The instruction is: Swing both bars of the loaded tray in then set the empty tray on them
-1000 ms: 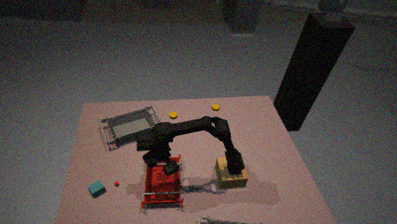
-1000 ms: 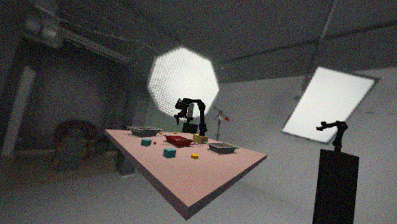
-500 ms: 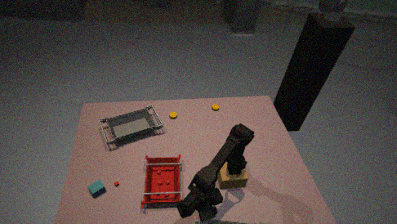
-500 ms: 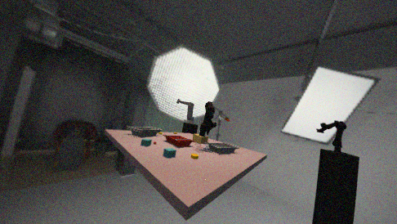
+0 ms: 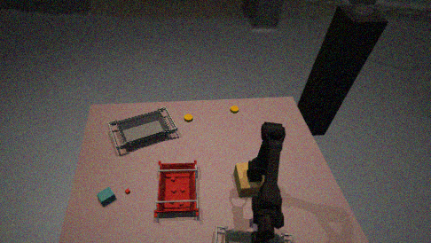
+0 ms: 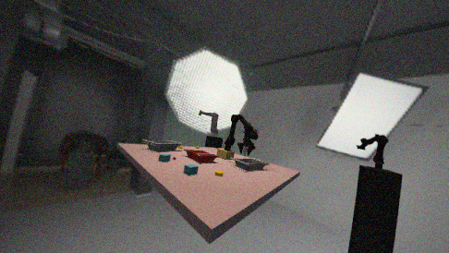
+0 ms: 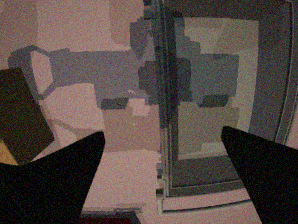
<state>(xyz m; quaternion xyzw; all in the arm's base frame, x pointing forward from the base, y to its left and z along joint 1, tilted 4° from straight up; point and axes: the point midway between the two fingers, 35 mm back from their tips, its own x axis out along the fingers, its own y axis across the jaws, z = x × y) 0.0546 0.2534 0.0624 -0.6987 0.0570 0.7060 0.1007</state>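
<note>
Now: the grey tray 1 cm ahead of my gripper tip, 8 cm to the left of it and 5 cm below it. Round my gripper tip: red block 55 cm ahead, 27 cm to the right, 9 cm below.
</note>
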